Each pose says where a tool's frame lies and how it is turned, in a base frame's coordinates. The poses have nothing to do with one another.
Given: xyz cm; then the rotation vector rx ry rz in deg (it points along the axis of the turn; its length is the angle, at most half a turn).
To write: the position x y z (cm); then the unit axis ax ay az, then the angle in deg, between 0 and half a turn. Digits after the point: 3 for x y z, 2 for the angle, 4 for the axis.
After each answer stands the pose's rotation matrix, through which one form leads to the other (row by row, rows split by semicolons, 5 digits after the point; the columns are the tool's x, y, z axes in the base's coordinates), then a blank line. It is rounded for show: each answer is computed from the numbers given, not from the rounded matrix.
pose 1, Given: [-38.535, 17.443, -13.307, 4.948, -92.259, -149.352]
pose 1, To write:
[-38.535, 17.443, -13.307, 0.0282, -0.5253, -0.8504, 175.62]
-0.99549 0.03540 -0.08798; -0.09451 -0.44593 0.89006; -0.00773 0.89437 0.44727

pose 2, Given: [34.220, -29.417, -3.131, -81.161, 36.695, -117.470]
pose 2, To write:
[34.220, -29.417, -3.131, -0.5505, 0.2489, -0.7968, 147.42]
-0.28415 0.17656 0.94238; -0.68158 -0.72848 -0.06903; 0.67432 -0.66192 0.32734

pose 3, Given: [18.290, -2.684, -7.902, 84.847, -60.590, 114.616]
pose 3, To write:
[18.290, -2.684, -7.902, 0.5476, -0.3910, 0.7397, 154.94]
-0.33436 -0.72143 0.60641; -0.09482 -0.61443 -0.78325; 0.93766 -0.31939 0.13703

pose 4, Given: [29.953, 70.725, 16.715, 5.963, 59.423, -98.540]
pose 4, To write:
[29.953, 70.725, 16.715, 0.0518, 0.5157, -0.8552, 115.22]
-0.42235 0.81171 0.40342; -0.73558 -0.04687 -0.67581; -0.52965 -0.58218 0.61688

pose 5, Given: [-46.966, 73.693, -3.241, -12.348, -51.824, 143.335]
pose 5, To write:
[-46.966, 73.693, -3.241, -0.0808, -0.3389, 0.9373, 152.92]
-0.87801 -0.37505 -0.29739; 0.47851 -0.67322 -0.56374; 0.01122 -0.63728 0.77055

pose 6, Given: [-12.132, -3.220, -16.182, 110.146, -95.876, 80.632]
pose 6, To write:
[-12.132, -3.220, -16.182, 0.6603, -0.5748, 0.4834, 166.81]
-0.11312 -0.85931 0.49879; -0.63873 -0.32164 -0.69898; 0.76107 -0.39766 -0.51249

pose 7, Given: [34.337, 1.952, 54.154, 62.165, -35.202, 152.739]
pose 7, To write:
[34.337, 1.952, 54.154, 0.3687, -0.2088, 0.9058, 168.62]
-0.71118 -0.33114 0.62013; 0.02631 -0.89403 -0.44723; 0.70252 -0.30175 0.64453

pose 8, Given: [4.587, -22.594, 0.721, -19.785, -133.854, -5.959]
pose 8, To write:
[4.587, -22.594, 0.721, -0.1461, -0.9883, -0.0440, 135.44]
-0.67597 0.27811 -0.68244; 0.21636 0.96014 0.17696; 0.70446 -0.02803 -0.70919

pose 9, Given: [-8.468, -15.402, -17.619, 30.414, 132.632, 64.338]
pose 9, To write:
[-8.468, -15.402, -17.619, 0.2021, 0.8812, 0.4274, 150.52]
-0.79414 0.12268 0.59523; 0.54341 0.58187 0.60508; -0.27211 0.80398 -0.52875

